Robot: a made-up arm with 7 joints.
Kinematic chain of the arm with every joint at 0, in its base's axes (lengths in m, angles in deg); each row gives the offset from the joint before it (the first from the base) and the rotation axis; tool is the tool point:
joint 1: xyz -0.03 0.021 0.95 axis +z
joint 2: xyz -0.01 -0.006 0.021 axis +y
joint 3: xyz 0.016 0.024 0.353 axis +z
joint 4: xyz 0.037 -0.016 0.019 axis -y
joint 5: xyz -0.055 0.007 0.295 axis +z
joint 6: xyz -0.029 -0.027 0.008 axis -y
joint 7: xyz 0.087 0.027 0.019 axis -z
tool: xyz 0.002 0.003 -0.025
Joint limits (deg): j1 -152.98..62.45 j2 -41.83..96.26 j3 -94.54..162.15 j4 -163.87..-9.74 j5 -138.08..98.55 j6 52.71..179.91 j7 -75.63..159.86
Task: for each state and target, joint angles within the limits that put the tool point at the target. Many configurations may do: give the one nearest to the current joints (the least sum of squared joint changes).
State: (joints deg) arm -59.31 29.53 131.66 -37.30 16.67 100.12 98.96
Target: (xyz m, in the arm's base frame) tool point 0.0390 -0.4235 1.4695
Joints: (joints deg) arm -103.44 71.17 158.48 -69.69 16.79 79.53 99.60
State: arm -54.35 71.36 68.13 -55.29 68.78 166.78 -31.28
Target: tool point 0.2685 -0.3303 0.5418
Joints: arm -65.63 96.26 34.66 -82.36 78.02 161.84 -30.75
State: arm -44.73 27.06 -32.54 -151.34 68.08 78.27 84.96
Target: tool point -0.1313 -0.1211 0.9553
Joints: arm -64.89 19.88 -65.83 -163.87 60.55 64.99 86.78
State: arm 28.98 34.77 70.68 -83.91 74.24 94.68 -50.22
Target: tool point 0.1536 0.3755 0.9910
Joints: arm 12.07 27.56 59.91 -135.41 78.27 92.76 -50.79
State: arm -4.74 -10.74 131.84 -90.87 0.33 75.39 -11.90
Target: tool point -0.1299 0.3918 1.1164
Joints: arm -16.63 -7.20 122.27 -128.37 -0.34 65.37 -11.86
